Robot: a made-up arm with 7 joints.
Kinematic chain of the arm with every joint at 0, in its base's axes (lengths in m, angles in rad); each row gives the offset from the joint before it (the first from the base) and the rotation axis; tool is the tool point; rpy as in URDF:
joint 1: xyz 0 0 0.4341 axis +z
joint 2: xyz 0 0 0 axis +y
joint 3: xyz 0 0 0.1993 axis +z
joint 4: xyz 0.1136 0 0 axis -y
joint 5: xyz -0.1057 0 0.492 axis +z
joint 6: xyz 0 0 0 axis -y
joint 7: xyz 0.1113 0 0 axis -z
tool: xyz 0 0 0 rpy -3.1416 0 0
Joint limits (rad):
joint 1: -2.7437..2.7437
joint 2: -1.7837..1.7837
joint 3: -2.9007..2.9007
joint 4: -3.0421..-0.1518
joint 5: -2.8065..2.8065
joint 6: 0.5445..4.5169
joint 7: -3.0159..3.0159
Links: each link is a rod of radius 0.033 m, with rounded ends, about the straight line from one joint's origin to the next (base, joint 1, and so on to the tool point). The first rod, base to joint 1, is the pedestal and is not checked.
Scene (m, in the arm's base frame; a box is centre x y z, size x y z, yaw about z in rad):
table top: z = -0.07
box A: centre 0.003 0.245 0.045 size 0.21 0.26 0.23 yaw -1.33
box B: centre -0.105 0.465 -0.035 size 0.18 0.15 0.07 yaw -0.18
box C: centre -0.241 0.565 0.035 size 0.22 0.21 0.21 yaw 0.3
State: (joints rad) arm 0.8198 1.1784 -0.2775 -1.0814 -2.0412 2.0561 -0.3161
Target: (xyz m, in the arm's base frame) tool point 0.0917 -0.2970 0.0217
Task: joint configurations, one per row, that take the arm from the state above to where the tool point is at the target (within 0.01 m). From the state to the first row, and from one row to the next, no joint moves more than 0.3 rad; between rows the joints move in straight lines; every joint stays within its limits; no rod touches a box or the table.
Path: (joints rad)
1: 1.0944 1.2048 -0.5279 -1.1824 -1.9268 2.0218 -0.1730
2: 1.3690 1.2311 -0.7783 -1.2834 -1.8123 1.9874 -0.0299
3: 1.6436 1.2575 -1.0287 -1.3844 -1.6979 1.9531 0.1132
4: 1.9182 1.2839 -1.2791 -1.4855 -1.5834 1.9188 0.2562
5: 2.1928 1.3102 -1.5295 -1.5865 -1.4690 1.8844 0.3993
6: 2.4674 1.3366 -1.7800 -1.6875 -1.3546 1.8501 0.5424
7: 2.2010 1.3490 -1.6079 -1.8290 -1.5231 1.9752 0.3993
8: 1.9346 1.3614 -1.4359 -1.9705 -1.6917 2.1002 0.2562
9: 1.6682 1.3737 -1.2639 -2.1121 -1.8602 2.2253 0.1132
10: 1.4019 1.3861 -1.0918 -2.2536 -2.0288 2.3503 -0.0299
11: 1.1355 1.3985 -0.9198 -2.3951 -2.1973 2.4754 -0.1730
12: 0.8691 1.4109 -0.7478 -2.5366 -2.3659 2.6005 -0.3161

